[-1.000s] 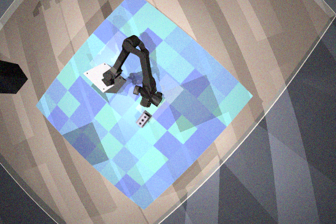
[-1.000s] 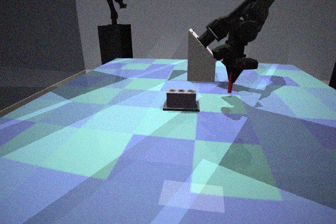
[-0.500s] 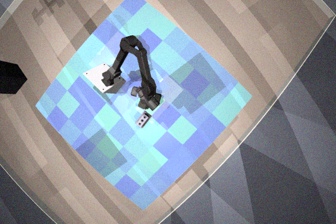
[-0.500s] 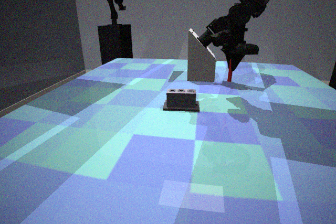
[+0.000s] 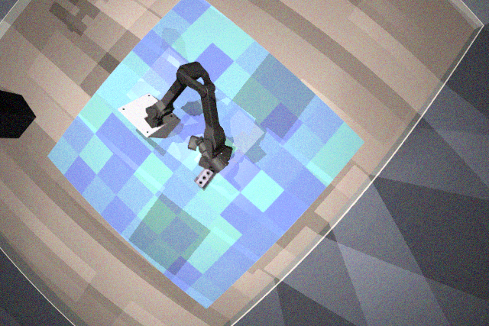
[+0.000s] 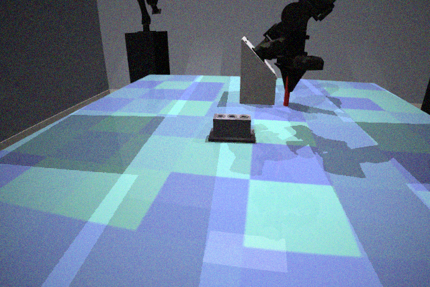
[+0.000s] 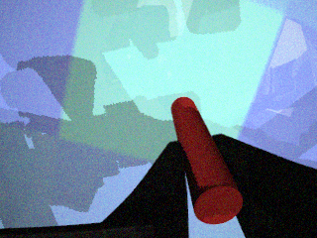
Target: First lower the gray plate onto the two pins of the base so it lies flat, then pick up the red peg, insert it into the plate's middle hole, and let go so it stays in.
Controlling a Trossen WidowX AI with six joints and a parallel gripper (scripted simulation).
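Right now my gripper tip is 8 cm short of the plate, 14 cm to the left of it and 7 cm above it. From my gripper tip the other things lie so: gray base 7 cm ahead, 14 cm to the right, 11 cm below; then red peg right at my gripper tip.
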